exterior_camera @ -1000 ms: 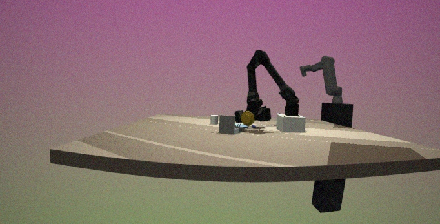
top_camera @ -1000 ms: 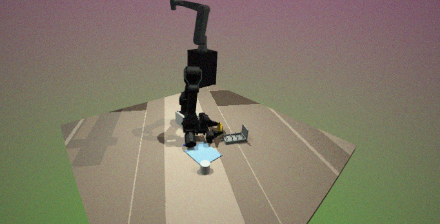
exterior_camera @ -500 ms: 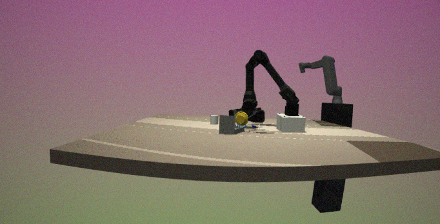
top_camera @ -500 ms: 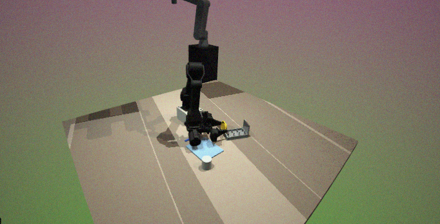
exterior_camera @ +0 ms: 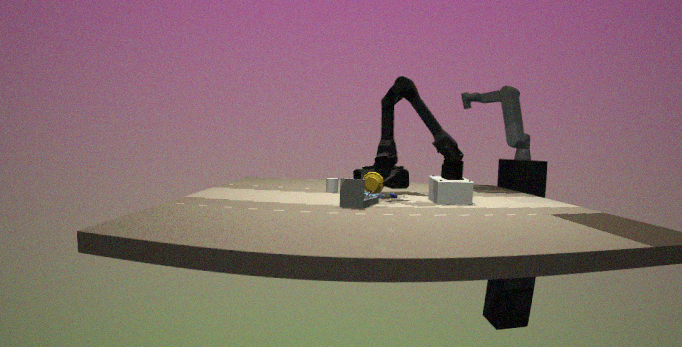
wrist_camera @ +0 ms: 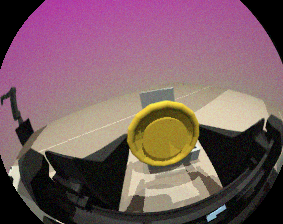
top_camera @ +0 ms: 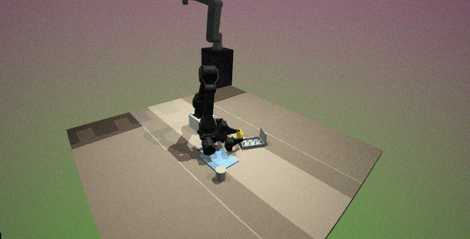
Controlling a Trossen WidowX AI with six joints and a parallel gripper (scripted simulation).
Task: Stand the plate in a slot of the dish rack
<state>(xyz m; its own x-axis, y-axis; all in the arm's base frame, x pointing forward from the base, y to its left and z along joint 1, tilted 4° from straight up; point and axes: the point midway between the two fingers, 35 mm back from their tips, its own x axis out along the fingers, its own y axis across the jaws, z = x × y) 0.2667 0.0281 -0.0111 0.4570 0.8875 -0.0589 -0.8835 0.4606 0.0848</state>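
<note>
My gripper tip is now 1 cm to the left of the yellow plate. Round my gripper tip: dish rack 5 cm to the left, 4 cm below, 4 cm ahead; then blue utensil 16 cm to the right, 10 cm behind, 6 cm below; then blue mat 17 cm to the right, 6 cm below, 2 cm ahead.
</note>
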